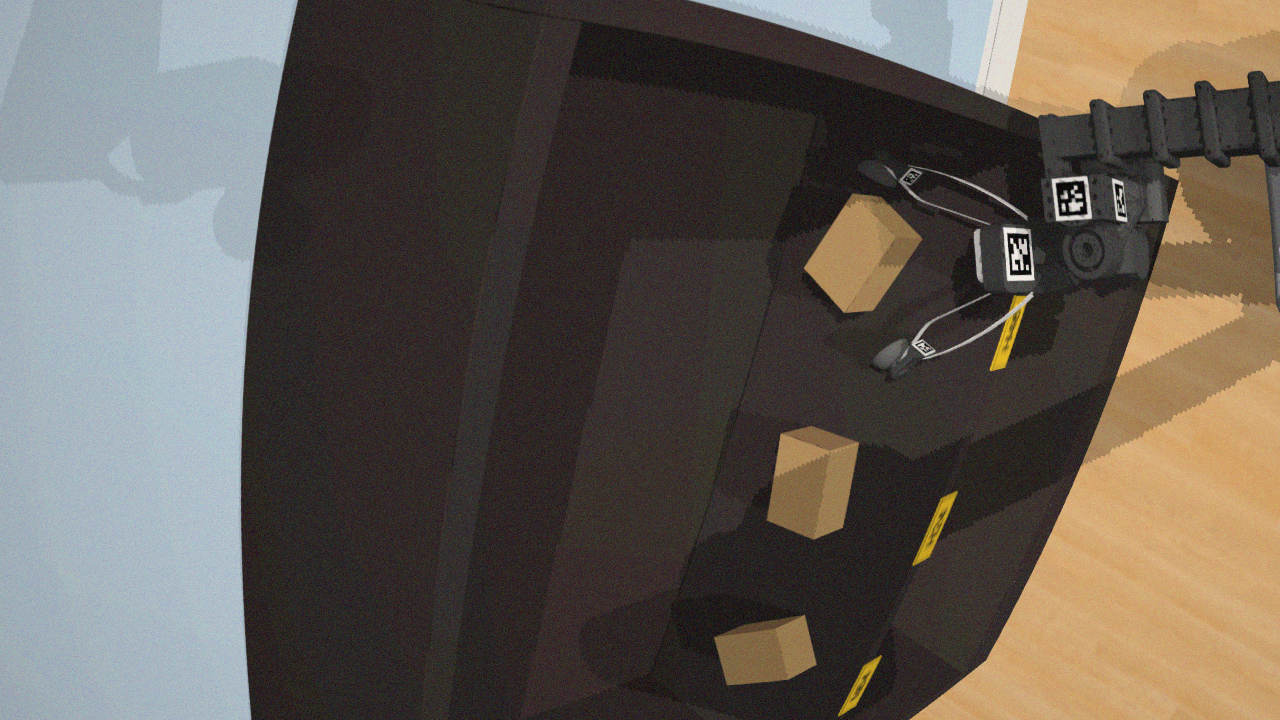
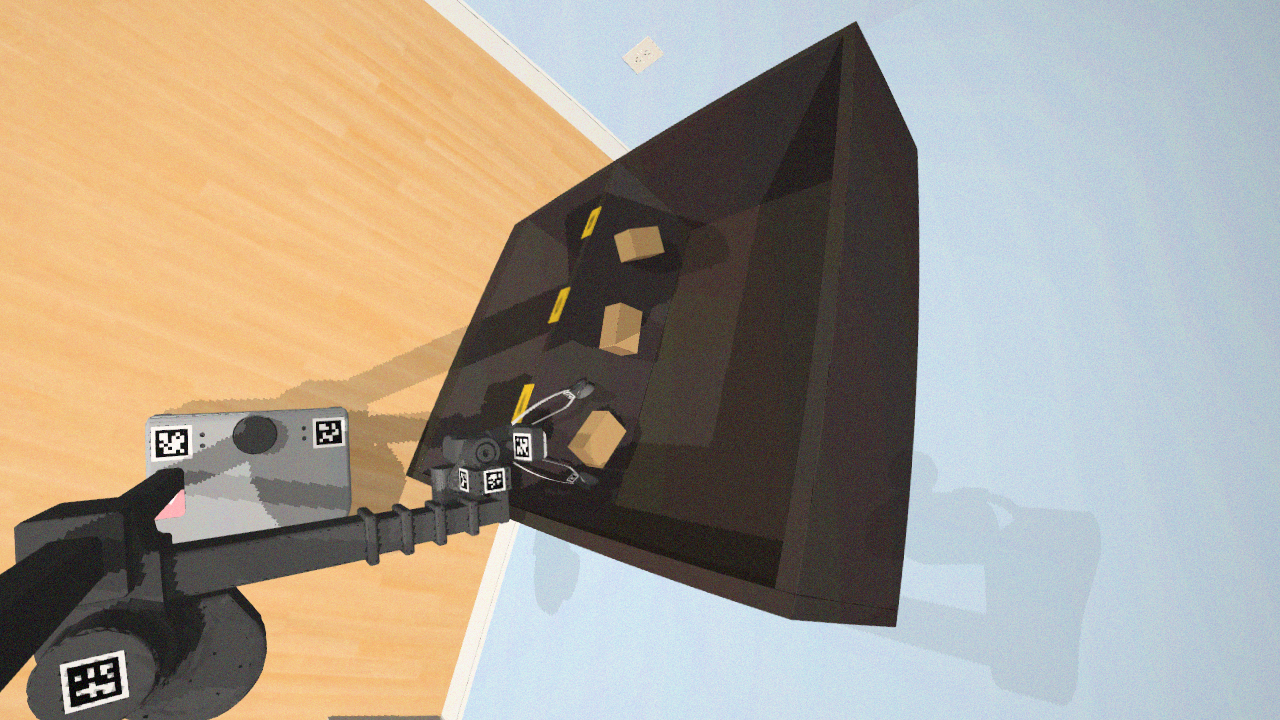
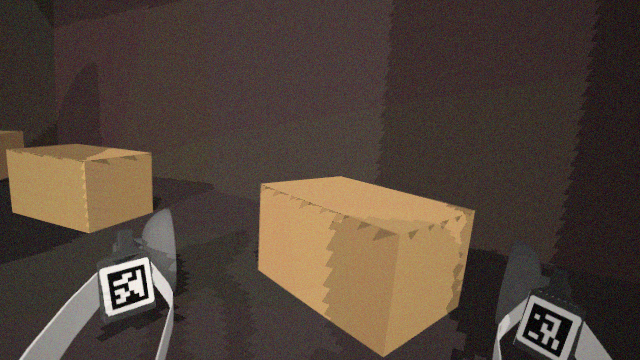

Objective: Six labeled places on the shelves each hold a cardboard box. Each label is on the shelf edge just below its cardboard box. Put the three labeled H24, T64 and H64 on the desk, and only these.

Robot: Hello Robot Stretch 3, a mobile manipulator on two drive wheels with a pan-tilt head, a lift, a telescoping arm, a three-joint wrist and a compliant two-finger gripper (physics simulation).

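Pixels of known places: gripper, between the fingertips: (image 1: 870, 263) (image 2: 594, 433); robot's base, origin of its link: (image 2: 255, 432).
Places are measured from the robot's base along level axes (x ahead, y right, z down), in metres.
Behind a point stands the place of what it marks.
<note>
My gripper (image 1: 886, 265) @[x -0.024, y 0.534, z -0.536 m] (image 2: 584, 434) @[x -0.024, y 0.534, z -0.536 m] (image 3: 336, 254) @[x -0.024, y 0.534, z -0.536 m] is open, with its fingertips apart on either side of the near part of a cardboard box (image 1: 845, 250) @[x -0.037, y 0.541, z -0.566 m] (image 2: 595, 438) @[x -0.030, y 0.514, z -0.566 m] (image 3: 310, 240), not gripping it. That box stands turned at an angle behind the H46 label (image 1: 1008, 333) @[x 0.043, y 0.403, z -0.505 m] (image 2: 523, 402) @[x 0.043, y 0.403, z -0.504 m]. A second box (image 1: 810, 483) @[x 0.176, y 0.596, z -0.566 m] (image 2: 619, 328) @[x 0.178, y 0.586, z -0.566 m] (image 3: 50, 190) stands behind the H24 label (image 1: 935, 528) @[x 0.228, y 0.489, z -0.502 m] (image 2: 558, 305) @[x 0.228, y 0.489, z -0.499 m]. A third box (image 1: 765, 651) @[x 0.363, y 0.657, z -0.566 m] (image 2: 639, 243) @[x 0.365, y 0.654, z -0.566 m] (image 3: 10, 155) stands behind another label (image 1: 860, 685) @[x 0.414, y 0.576, z -0.502 m] (image 2: 590, 222) @[x 0.417, y 0.578, z -0.498 m], its lettering too small to read. T64, H64 and the desk do not show readably.
The dark shelf unit (image 1: 358, 268) @[x -0.029, y 0.496, z -1.060 m] (image 2: 872, 358) @[x 0.075, y 0.534, z -1.060 m] has its top board above the boxes and a side panel close beside my gripper. My extended arm (image 1: 1181, 125) @[x -0.104, y 0.177, z -0.647 m] (image 2: 304, 541) @[x -0.093, y 0.043, z -0.651 m] reaches in over the shelf's front edge. A pale blue wall (image 1: 116, 358) @[x 0.007, y 0.728, z -1.162 m] (image 2: 1074, 268) @[x 0.183, y 0.805, z -1.261 m] stands behind the unit.
</note>
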